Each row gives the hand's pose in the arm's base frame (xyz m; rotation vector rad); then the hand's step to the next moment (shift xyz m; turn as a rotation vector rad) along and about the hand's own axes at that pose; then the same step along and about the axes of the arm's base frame.
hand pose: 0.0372 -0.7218 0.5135 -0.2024 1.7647 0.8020
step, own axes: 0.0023 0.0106 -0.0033 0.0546 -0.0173 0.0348
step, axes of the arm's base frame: -0.0088 0.0066 0.0028 0.0167 0.0219 -0.0611
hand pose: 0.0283 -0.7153 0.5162 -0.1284 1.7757 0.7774
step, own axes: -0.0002 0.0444 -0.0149 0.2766 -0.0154 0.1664
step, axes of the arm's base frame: -0.0323 0.0260 0.0217 0.0439 0.1616 -0.2764
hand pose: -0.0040 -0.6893 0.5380 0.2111 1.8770 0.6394
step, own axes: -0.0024 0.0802 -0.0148 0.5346 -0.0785 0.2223
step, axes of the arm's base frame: -0.0246 0.0614 0.0478 0.0022 0.2388 -0.5333
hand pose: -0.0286 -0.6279 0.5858 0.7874 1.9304 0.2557
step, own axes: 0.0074 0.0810 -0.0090 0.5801 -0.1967 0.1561
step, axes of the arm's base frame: 0.0236 0.0681 0.0388 -0.1172 0.1869 -0.5924
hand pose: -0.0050 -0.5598 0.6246 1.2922 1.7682 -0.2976
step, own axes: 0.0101 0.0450 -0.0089 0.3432 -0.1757 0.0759
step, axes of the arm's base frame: 0.0334 0.0313 0.0107 -0.1285 0.0959 -0.3588
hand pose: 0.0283 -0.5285 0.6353 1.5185 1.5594 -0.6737
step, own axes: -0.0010 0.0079 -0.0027 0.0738 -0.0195 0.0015
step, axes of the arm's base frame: 0.0071 0.0027 0.0036 -0.0127 0.0353 -0.0665
